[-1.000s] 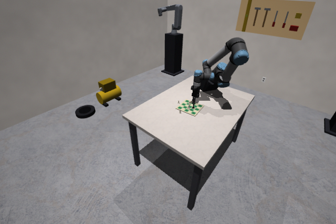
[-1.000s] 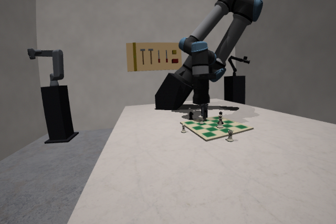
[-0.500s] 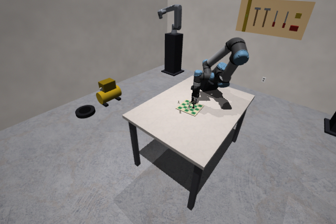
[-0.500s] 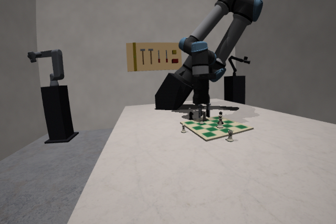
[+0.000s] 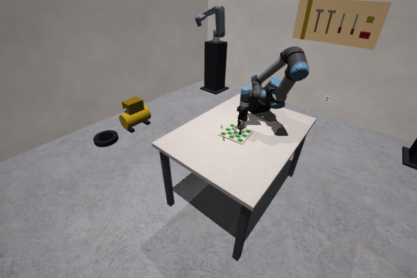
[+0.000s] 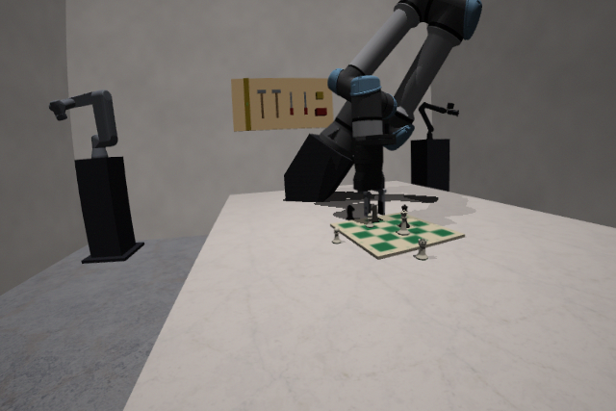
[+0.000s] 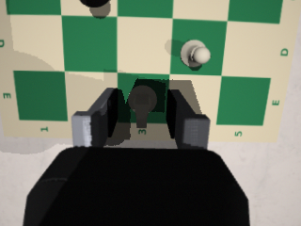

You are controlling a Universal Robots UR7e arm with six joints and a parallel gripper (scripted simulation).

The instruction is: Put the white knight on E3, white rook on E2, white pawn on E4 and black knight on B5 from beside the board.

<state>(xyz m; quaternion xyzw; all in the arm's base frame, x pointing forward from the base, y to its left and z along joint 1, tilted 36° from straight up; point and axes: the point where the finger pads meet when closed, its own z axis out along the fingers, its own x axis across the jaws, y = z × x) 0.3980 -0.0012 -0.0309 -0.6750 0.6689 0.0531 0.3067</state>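
Right now my hand is 80 mm short of the cream chessboard, 30 mm above it and 10 mm to the right of it.
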